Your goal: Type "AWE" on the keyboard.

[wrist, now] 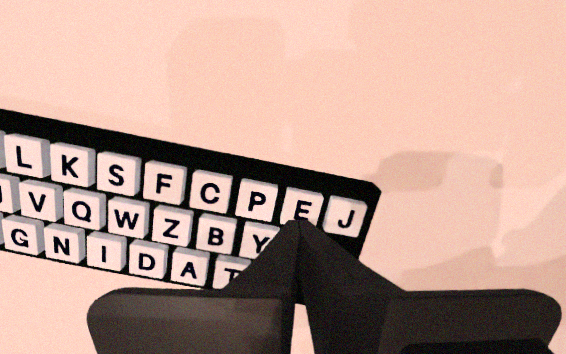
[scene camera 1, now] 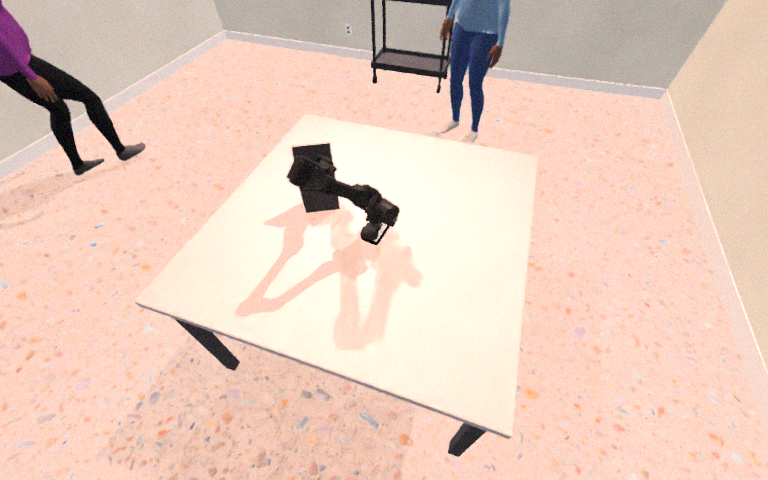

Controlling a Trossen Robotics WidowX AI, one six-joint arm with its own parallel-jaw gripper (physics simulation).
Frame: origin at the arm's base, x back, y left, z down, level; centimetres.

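Seen in the pictures: gripper, between the fingertips: (wrist: 297, 229); arm's base, origin of its link: (scene camera 1: 321, 166).
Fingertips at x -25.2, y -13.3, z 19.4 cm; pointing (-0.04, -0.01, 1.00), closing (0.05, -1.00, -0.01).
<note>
Offsets run from my fingertips to a thing's top centre. "pt": to the spot under its first point. Level surfaces: height alone.
The black keyboard @(pt dx +0.0, dy -3.5, dz +1.1 cm) (scene camera 1: 374, 242) (wrist: 370, 192) with white letter keys lies on the table; it runs out of the left side of the wrist view, and the arm covers most of it in the scene view. The A key @(dx +2.3, dy +5.1, dz +0.6 cm) (wrist: 188, 270) is in the lower row, the W key @(dx -0.4, dy +7.6, dz +0.6 cm) (wrist: 128, 218) in the middle row and the E key @(dx -0.6, dy -0.2, dz +0.6 cm) (wrist: 301, 206) in the upper row beside J. My gripper (scene camera 1: 371, 231) (wrist: 297, 229) is shut and empty. Its tips overlap the lower edge of the E key in the wrist view. Whether they touch it cannot be told. The fingers hide keys below E.
The arm's dark base plate (scene camera 1: 321, 201) is on the white table @(dz +2.4 cm) (scene camera 1: 453, 339). P @(pt dx -1.1, dy +1.7, dz +0.6 cm) (wrist: 257, 201), J @(pt dx -0.1, dy -2.2, dz +0.6 cm) (wrist: 345, 218) and Y @(pt dx +1.0, dy +1.8, dz +0.6 cm) (wrist: 257, 243) keys are close around the fingertips. A person in blue (scene camera 1: 469, 62) stands behind the table, near a black cart (scene camera 1: 408, 69); another person (scene camera 1: 62, 90) is at left.
</note>
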